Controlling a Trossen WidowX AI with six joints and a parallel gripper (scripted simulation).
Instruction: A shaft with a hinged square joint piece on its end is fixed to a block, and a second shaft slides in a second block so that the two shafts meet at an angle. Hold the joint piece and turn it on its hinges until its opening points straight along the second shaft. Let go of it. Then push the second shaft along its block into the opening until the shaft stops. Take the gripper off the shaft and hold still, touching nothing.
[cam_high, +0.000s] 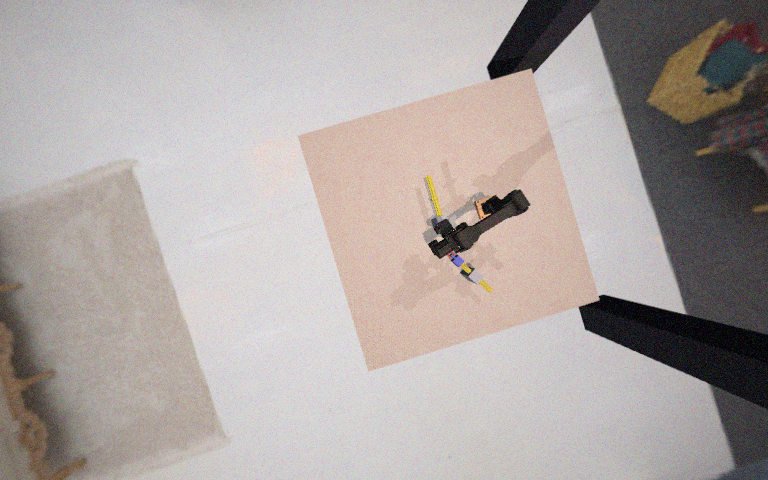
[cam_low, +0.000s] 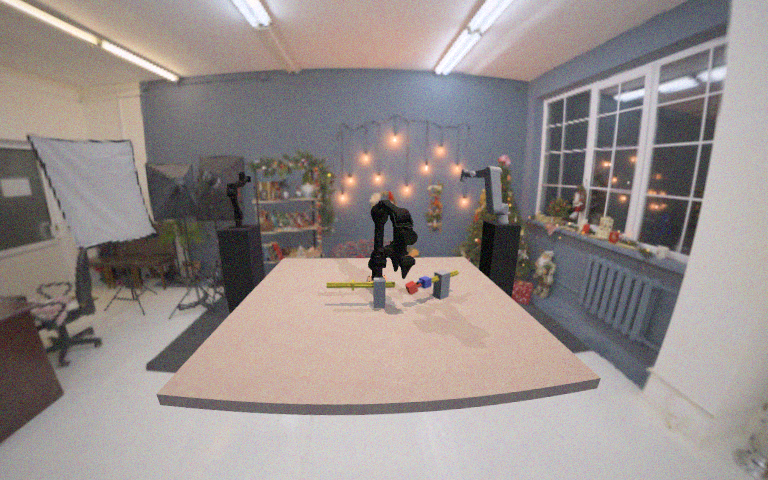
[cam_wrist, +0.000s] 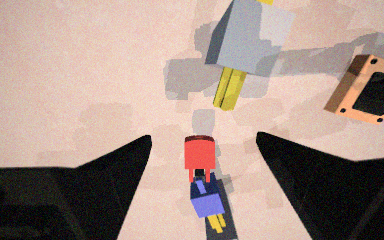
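My gripper tip is 60 mm to the right of the red joint piece, 60 mm above it and 20 mm past it.
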